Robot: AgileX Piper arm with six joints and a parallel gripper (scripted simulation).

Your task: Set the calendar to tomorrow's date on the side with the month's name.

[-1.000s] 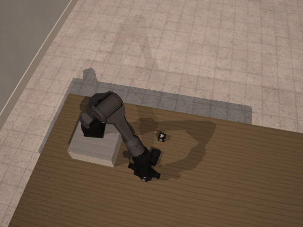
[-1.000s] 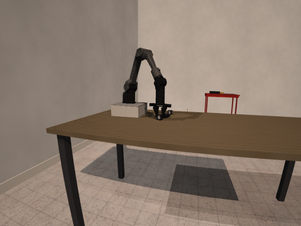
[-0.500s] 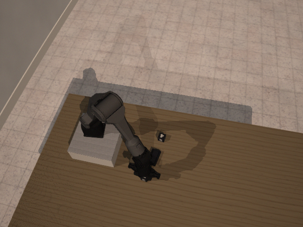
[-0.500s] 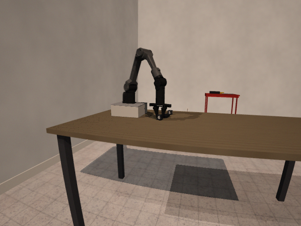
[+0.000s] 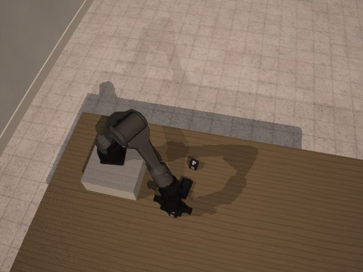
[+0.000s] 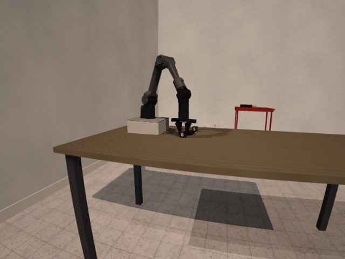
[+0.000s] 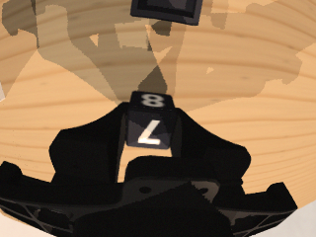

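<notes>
Now: hand right at the black number cube. Also, from my hand: tray 11 cm to the left, 3 cm ahead, 1 cm below.
</notes>
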